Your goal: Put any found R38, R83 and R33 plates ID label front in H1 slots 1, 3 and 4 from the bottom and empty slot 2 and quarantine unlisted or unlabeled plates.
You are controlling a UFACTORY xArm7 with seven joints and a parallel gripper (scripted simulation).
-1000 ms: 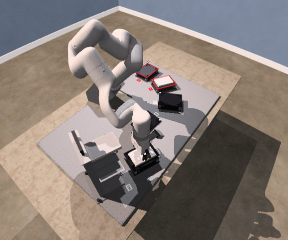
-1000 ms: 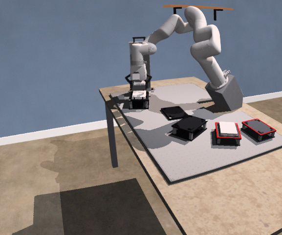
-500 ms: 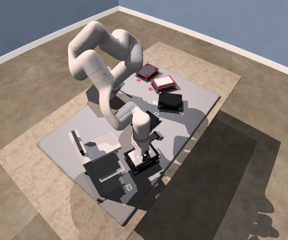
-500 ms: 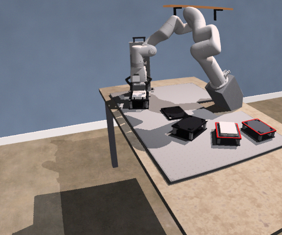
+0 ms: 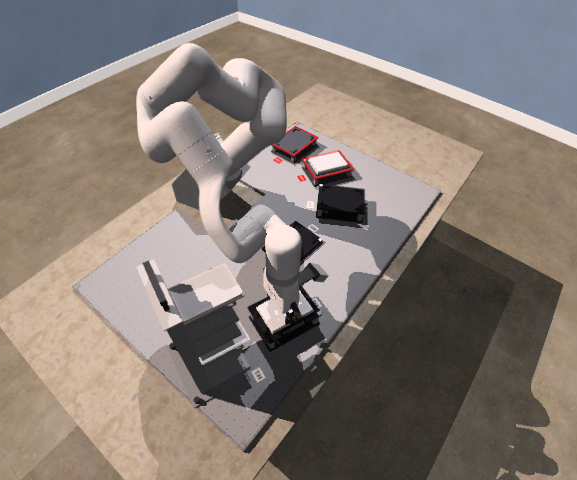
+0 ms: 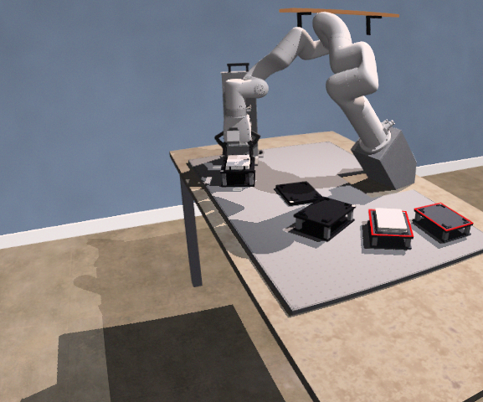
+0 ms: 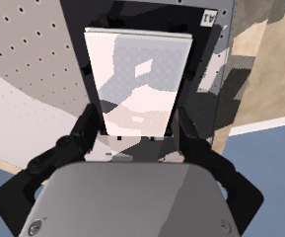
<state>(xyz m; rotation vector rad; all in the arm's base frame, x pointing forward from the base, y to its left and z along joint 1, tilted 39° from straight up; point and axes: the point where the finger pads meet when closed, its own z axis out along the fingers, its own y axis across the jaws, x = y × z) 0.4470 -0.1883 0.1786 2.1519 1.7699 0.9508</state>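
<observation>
Right now the RG deck label is 10 mm ahead of my hand, 120 mm to the left of it and 90 mm below it. Round my hand: plate hotel H1 (20 mm behind, 260 mm to the right, 100 mm above); pale plate (20 mm behind, 180 mm to the right, 10 mm above); H1 deck label (90 mm ahead, 140 mm to the right, 90 mm below).
</observation>
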